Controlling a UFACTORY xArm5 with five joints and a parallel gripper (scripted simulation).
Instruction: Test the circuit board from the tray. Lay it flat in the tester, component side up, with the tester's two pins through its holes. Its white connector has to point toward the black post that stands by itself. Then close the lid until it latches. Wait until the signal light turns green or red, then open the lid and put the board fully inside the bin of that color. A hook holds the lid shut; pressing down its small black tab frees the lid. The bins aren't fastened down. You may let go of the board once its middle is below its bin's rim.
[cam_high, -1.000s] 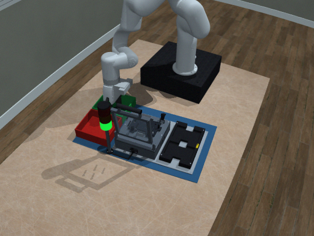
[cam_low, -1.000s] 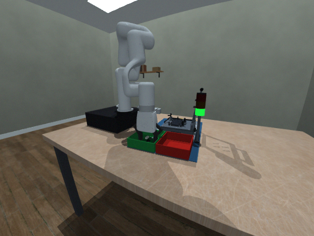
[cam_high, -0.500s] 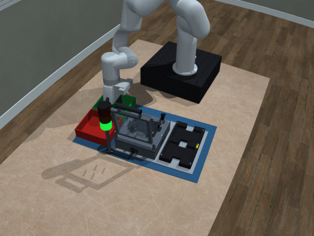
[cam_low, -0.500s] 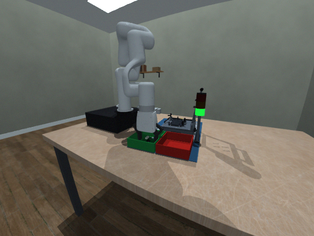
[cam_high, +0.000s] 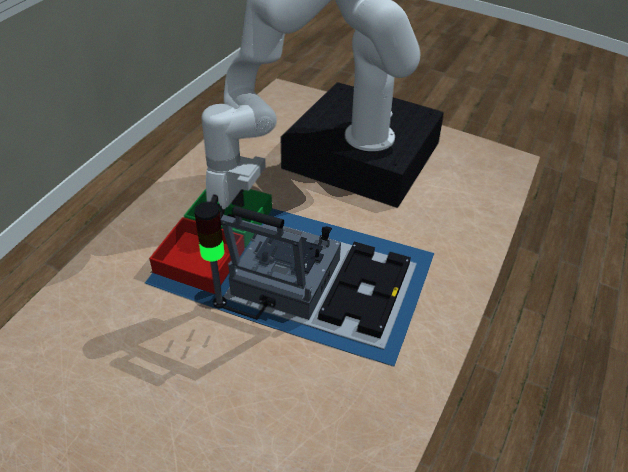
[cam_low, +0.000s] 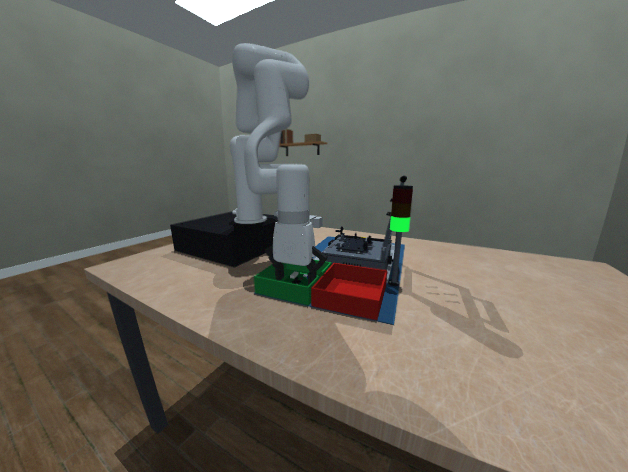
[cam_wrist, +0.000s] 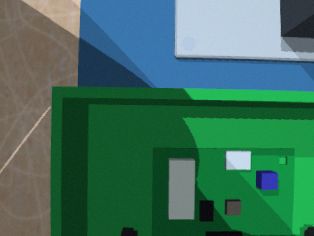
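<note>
The green bin is right at my hand. The rest, counted from my hand: green circuit board 1 cm below; red bin 15 cm ahead, 2 cm to the left; black latch 26 cm to the left, 7 cm above, 1 cm ahead.
</note>
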